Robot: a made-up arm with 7 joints.
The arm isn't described. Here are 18 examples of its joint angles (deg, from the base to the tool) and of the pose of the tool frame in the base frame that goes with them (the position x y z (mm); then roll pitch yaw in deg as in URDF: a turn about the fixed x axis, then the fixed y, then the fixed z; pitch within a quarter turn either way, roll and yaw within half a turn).
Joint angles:
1: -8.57 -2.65 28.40 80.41 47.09 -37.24 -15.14
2: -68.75 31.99 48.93 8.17 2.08 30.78 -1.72
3: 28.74 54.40 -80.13 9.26 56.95 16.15 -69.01
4: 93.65 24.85 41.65 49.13 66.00 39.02 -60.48
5: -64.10 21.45 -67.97 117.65 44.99 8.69 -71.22
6: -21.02 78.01 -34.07 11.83 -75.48 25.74 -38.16
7: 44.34 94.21 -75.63 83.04 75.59 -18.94 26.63
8: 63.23 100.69 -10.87 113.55 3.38 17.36 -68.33
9: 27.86 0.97 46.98 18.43 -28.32 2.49 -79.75
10: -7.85 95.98 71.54 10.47 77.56 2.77 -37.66
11: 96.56 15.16 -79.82 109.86 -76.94 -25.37 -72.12
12: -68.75 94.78 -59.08 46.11 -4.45 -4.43 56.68
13: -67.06 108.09 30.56 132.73 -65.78 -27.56 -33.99
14: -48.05 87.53 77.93 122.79 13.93 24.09 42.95
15: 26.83 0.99 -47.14 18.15 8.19 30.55 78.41
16: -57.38 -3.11 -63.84 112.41 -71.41 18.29 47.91
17: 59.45 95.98 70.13 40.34 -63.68 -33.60 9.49
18: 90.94 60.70 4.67 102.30 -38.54 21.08 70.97
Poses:
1: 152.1 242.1 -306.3 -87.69 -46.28 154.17
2: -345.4 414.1 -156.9 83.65 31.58 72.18
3: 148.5 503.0 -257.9 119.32 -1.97 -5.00
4: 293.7 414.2 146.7 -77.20 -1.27 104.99
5: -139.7 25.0 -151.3 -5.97 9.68 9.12
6: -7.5 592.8 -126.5 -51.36 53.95 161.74
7: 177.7 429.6 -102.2 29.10 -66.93 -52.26
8: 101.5 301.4 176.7 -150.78 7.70 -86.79
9: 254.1 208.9 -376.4 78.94 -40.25 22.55
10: 24.7 602.7 84.1 -69.79 -38.90 -176.64
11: 204.7 -10.8 61.4 82.34 73.33 93.28
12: -68.8 554.0 -116.5 -104.92 28.39 -125.23
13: 153.8 203.3 -90.1 73.85 16.03 158.43
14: 160.9 272.5 91.2 71.43 -8.65 -101.49
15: 247.5 105.2 -383.1 -63.31 -7.71 -38.92
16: -69.5 -46.5 -153.8 -6.60 -57.85 -93.52
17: -129.4 542.7 134.1 157.30 -22.49 -42.42
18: 73.6 323.4 221.3 121.65 -14.14 -84.03
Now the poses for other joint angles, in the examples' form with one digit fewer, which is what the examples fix.
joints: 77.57 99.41 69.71 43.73 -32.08 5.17 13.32
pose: -194 521 98 -135.5 -52.1 -108.1
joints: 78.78 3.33 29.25 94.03 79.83 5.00 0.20
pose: 250 272 151 -166.9 21.1 109.4
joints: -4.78 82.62 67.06 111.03 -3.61 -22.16 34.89
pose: 96 330 165 113.1 32.3 -107.8
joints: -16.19 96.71 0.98 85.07 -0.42 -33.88 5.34
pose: 226 404 -30 67.9 -1.3 -119.8
